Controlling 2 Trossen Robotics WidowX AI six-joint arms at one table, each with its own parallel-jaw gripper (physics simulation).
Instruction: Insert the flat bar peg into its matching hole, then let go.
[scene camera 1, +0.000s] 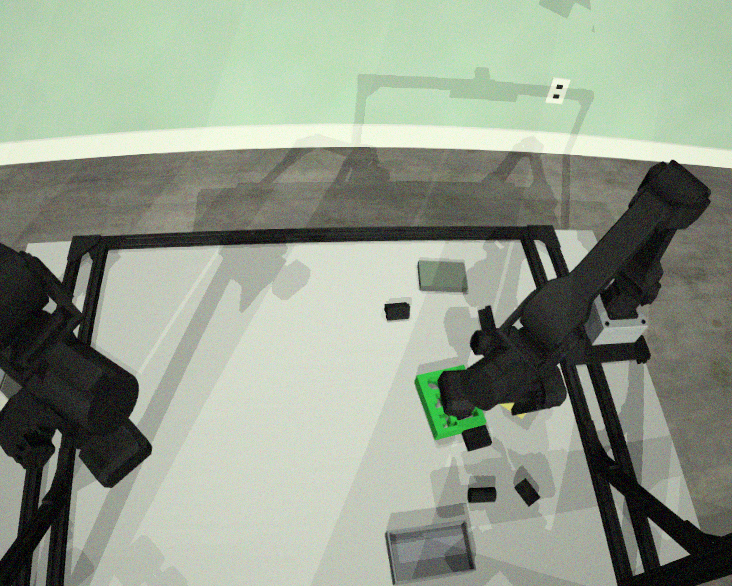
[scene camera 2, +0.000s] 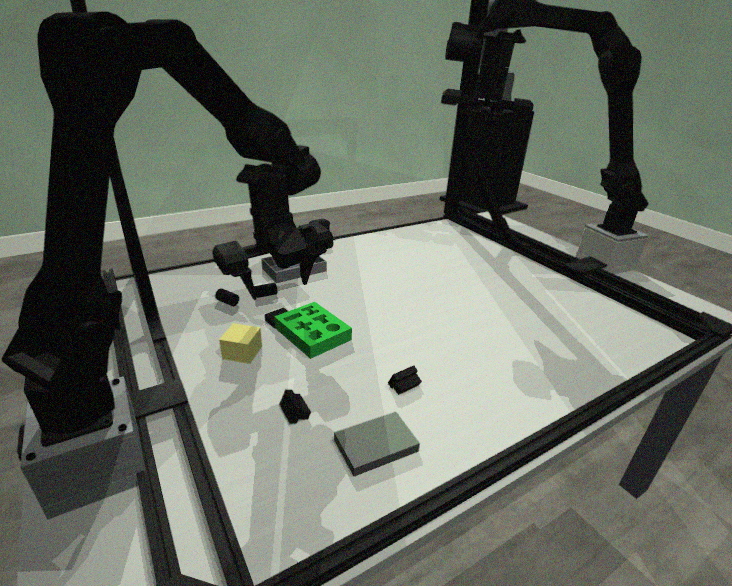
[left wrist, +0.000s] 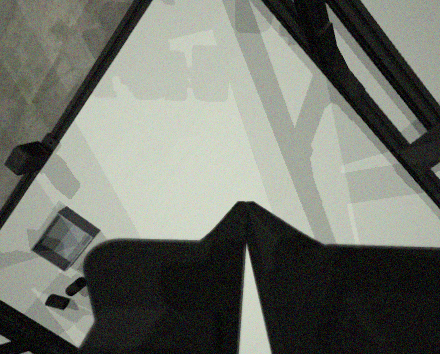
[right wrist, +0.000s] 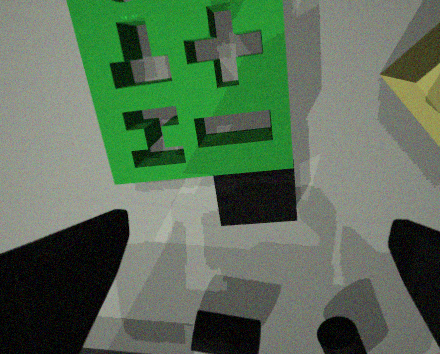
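A green board (scene camera 1: 426, 400) (scene camera 2: 329, 343) (right wrist: 200, 171) has several shaped holes. Its bar-shaped slot (scene camera 2: 292, 317) (right wrist: 234, 128) is near one corner and looks unfilled. A black block (scene camera 1: 476, 437) (scene camera 2: 275, 316) (right wrist: 256, 197), which looks like the flat bar peg, rests on the table right against the board's edge beside that slot. My right gripper (scene camera 2: 278, 289) (right wrist: 258, 227) is open and empty above the table, its fingers spread either side of the block in the wrist view. My left gripper (left wrist: 244, 209) is shut on nothing, high above the table and far from the board.
Two black pegs (scene camera 1: 482, 494) (scene camera 1: 526, 491) lie between the board and a grey tray (scene camera 1: 428, 529) (left wrist: 80, 221). A yellow block (scene camera 2: 240, 343) (right wrist: 410, 95) is beside the board. Two more black pegs (scene camera 2: 294, 406) (scene camera 2: 404, 380) lie near a grey slab (scene camera 1: 442, 276) (scene camera 2: 376, 443).
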